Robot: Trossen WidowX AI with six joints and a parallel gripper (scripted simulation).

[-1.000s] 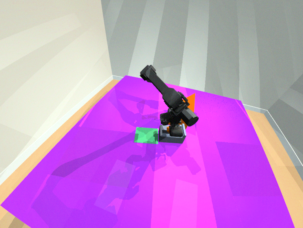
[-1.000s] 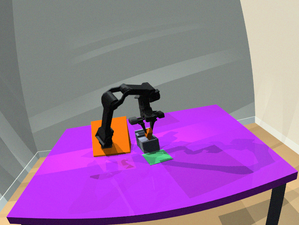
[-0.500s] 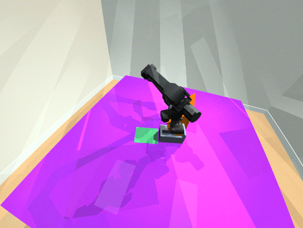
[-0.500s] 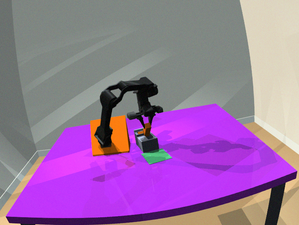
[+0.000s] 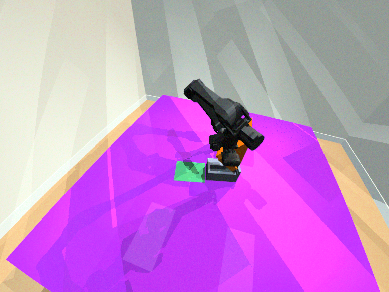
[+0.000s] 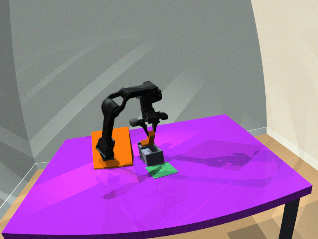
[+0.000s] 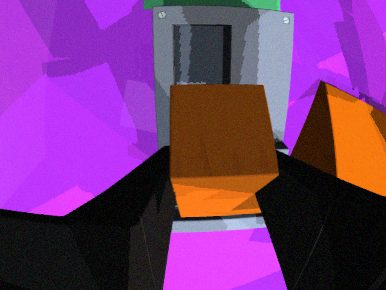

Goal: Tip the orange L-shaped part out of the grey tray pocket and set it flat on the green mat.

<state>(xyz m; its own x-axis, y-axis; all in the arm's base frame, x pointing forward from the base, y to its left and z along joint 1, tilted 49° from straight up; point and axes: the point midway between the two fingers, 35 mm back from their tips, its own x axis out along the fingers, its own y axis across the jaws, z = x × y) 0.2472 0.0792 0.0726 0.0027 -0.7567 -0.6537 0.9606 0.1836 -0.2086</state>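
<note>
My gripper tip is now 15 cm above the green mat, 14 cm to the left of it and 2 cm short of it. From my gripper tip the other things lie so: orange L-shaped part (3 cm to the left, 3 cm below, 2 cm behind).
</note>
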